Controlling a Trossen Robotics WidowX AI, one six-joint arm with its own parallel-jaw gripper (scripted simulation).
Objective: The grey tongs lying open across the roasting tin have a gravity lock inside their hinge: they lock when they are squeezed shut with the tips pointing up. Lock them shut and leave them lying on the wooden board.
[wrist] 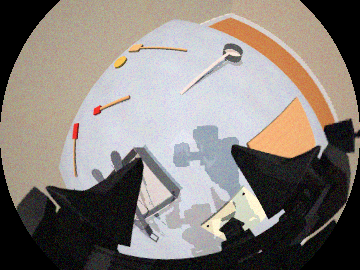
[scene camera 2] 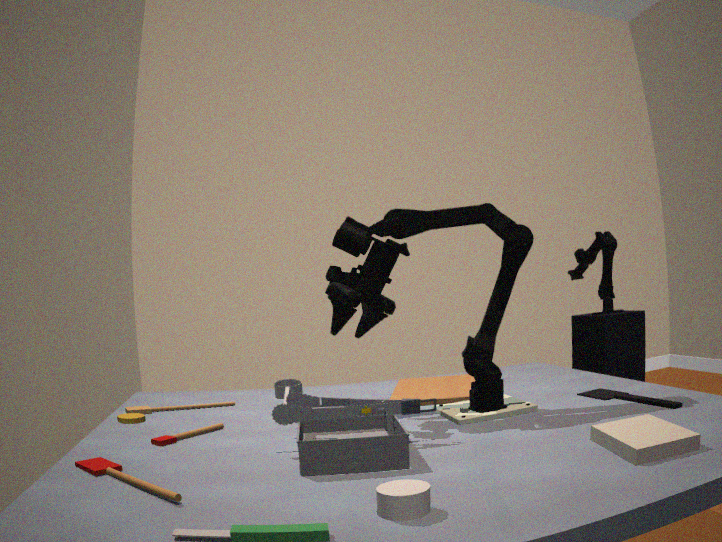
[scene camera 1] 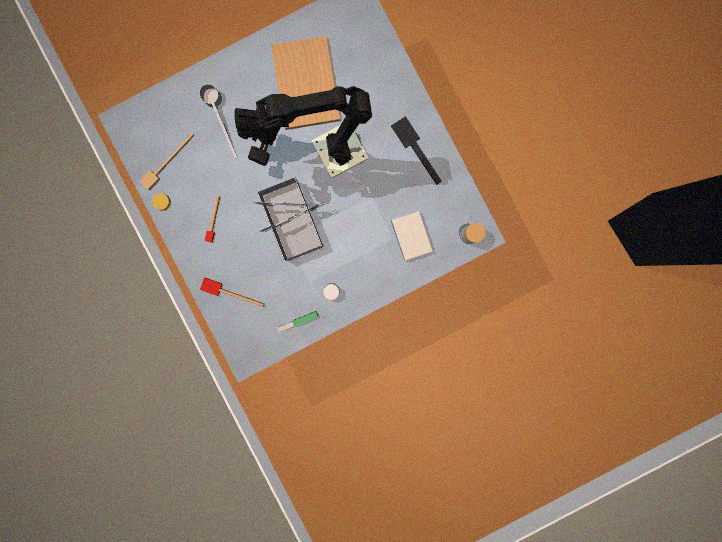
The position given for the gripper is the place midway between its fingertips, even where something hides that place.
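Observation:
Gripper (scene camera 2: 345, 336) open, holding nothing; the gripper (wrist: 188, 156) is visible from the wrist as well. A cream block (scene camera 2: 642, 439) is present, and scene camera 1 shows the block (scene camera 1: 409, 229) too; in the wrist view the block is out of frame. A black spatula (scene camera 2: 603, 394) is also visible.

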